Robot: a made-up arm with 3 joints. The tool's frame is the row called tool.
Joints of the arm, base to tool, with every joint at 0 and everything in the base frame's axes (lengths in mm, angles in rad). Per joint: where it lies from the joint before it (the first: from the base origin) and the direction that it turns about. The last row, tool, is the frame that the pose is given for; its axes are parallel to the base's.
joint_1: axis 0 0 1 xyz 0 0 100
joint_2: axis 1 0 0 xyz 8 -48 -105
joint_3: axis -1 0 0 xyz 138 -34 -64
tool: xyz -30 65 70
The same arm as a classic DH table. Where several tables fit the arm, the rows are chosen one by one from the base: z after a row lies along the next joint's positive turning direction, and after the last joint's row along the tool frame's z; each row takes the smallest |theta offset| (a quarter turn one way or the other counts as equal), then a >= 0, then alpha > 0; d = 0 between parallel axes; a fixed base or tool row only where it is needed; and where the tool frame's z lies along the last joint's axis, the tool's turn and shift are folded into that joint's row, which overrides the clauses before.
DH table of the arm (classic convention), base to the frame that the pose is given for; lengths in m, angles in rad. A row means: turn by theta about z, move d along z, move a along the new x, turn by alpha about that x. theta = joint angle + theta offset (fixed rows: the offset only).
joint_1: a 0.048, alpha -1.5708, d -0.005, theta offset -1.5708
joint_2: a 0.0725, alpha 3.1416, d 0, theta offset 1.0825
joint_3: a -0.065, alpha -1.5708, d -0.116, theta offset 1.0825
tool (fixed): a 0, alpha 0, d 0.07, theta offset 1.5708

